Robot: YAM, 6 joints.
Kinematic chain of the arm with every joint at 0, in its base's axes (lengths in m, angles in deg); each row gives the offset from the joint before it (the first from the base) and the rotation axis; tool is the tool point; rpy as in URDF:
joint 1: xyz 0 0 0.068 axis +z
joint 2: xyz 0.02 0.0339 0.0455 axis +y
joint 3: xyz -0.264 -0.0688 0 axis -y
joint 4: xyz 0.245 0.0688 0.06 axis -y
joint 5: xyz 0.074 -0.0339 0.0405 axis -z
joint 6: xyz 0.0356 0 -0.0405 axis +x
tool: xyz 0 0 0 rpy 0 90 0
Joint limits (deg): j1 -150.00..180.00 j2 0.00..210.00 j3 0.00..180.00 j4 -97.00..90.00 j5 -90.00..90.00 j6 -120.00..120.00
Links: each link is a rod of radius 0.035 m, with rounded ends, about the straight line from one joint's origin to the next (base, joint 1, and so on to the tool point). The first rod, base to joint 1, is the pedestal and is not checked.
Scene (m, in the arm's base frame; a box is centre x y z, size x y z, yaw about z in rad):
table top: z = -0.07
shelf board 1: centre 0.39 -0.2 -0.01 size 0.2 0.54 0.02 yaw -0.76
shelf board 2: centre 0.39 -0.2 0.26 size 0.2 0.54 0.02 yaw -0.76
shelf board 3: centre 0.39 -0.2 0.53 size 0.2 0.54 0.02 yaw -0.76
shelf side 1: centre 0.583 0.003 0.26 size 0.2 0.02 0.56 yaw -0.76
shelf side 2: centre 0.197 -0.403 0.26 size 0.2 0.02 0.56 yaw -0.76
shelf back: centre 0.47 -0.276 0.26 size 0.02 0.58 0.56 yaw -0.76
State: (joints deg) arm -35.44 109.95 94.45 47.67 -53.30 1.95
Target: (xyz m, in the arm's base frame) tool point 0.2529 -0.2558 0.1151
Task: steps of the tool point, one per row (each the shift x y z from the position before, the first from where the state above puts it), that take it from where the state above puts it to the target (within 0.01 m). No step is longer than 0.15 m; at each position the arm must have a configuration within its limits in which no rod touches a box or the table.
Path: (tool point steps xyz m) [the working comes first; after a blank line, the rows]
Joints at the target: -50.09 112.54 46.48 38.87 -57.13 1.95
Straight joint move there: touches shelf board 2.

1: -0.0383 0.0445 0.0173
2: -0.0423 0.0424 0.0057
3: -0.0441 0.0388 -0.0059
4: -0.0436 0.0342 -0.0171
5: 0.0063 -0.0507 -0.1046
6: -0.0327 -0.0252 -0.1012
7: -0.0541 0.0120 -0.0838
8: 0.0385 -0.0431 0.0089
9: 0.0420 -0.0400 0.0000
10: 0.0439 -0.0352 -0.0089

